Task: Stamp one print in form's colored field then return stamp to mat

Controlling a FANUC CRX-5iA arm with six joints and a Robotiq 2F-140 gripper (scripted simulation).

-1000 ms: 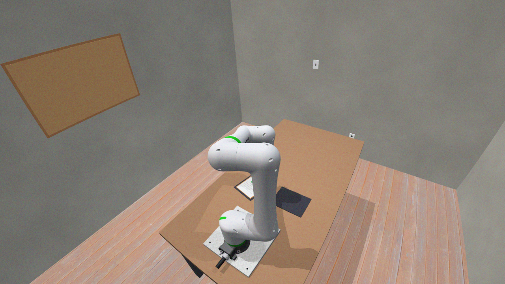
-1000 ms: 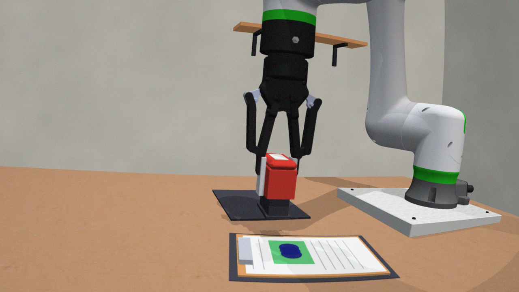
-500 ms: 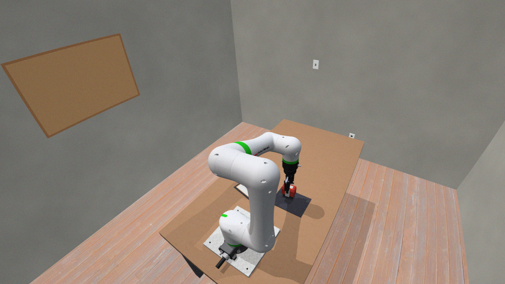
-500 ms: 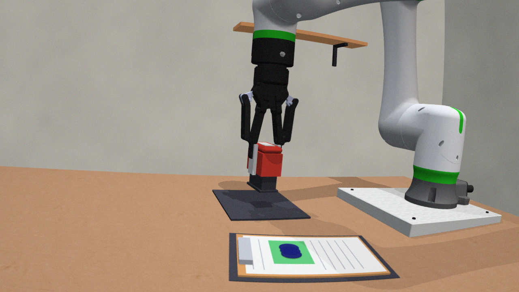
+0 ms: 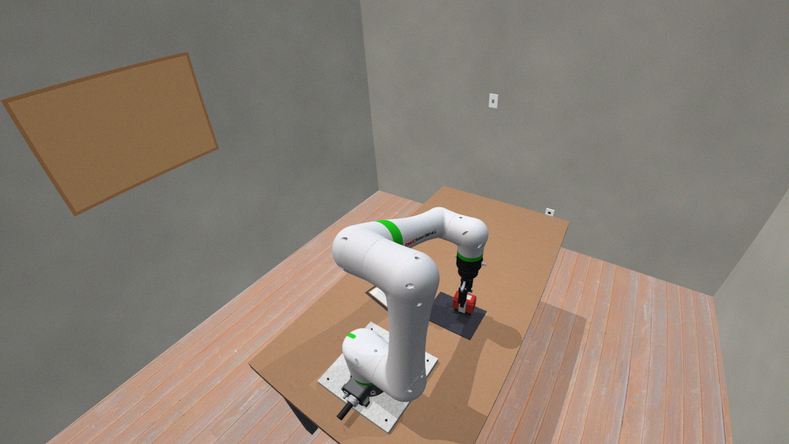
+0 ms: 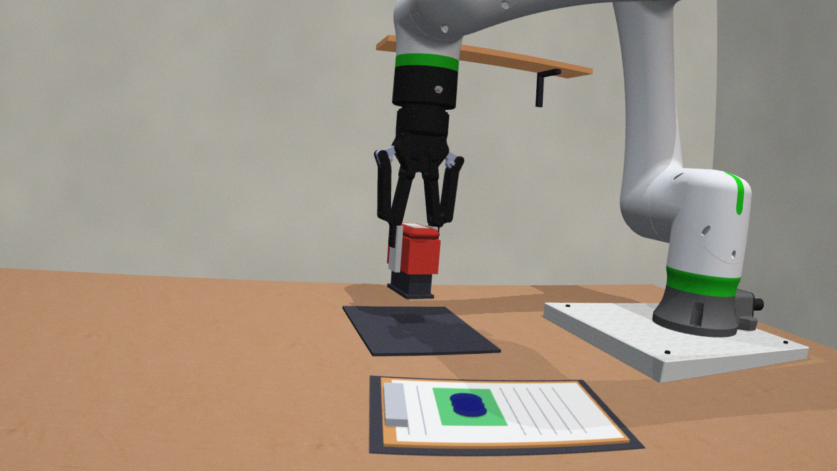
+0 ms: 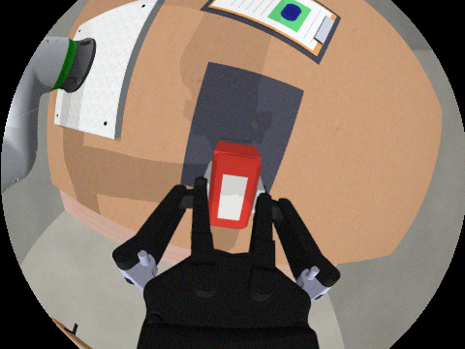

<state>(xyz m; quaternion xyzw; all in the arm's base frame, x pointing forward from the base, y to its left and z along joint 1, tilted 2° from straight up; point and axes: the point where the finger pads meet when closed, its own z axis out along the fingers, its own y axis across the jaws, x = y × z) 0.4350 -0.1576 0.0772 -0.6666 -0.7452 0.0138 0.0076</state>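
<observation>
Right now the dark mat is 40 mm to the left of my hand and 110 mm below it. Also, from my hand: clipboard (20 mm ahead, 330 mm to the left, 110 mm below); red stamp (20 mm below); black foot (50 mm below).
</observation>
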